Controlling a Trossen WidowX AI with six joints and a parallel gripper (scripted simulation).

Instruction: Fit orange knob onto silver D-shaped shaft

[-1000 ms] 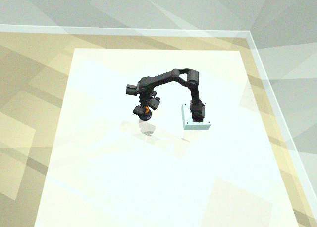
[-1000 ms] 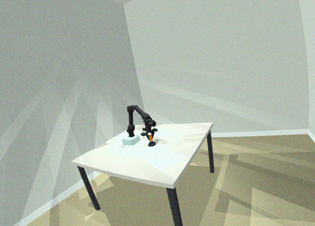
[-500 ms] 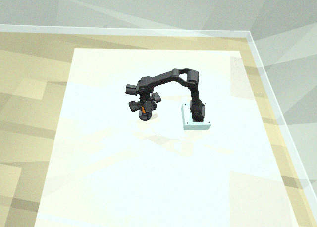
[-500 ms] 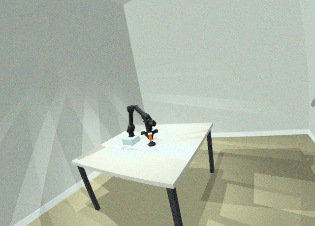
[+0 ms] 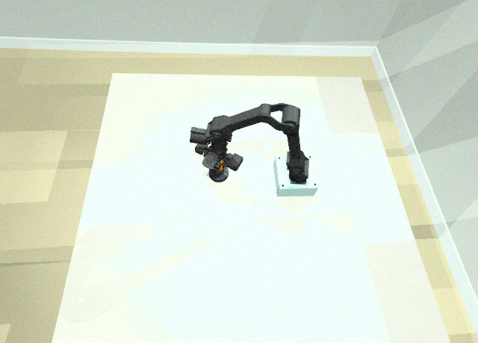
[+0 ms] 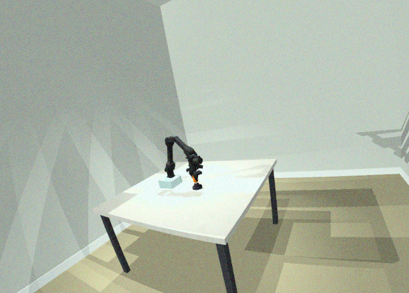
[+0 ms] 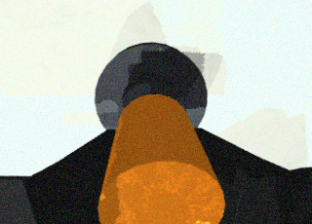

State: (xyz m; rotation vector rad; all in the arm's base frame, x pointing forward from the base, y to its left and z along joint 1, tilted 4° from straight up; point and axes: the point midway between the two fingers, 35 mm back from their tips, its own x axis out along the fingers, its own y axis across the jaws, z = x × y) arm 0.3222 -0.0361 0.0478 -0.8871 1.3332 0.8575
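My gripper tip is 30 mm below the orange knob. Also, from my gripper tip: round pedestal (40 mm below).
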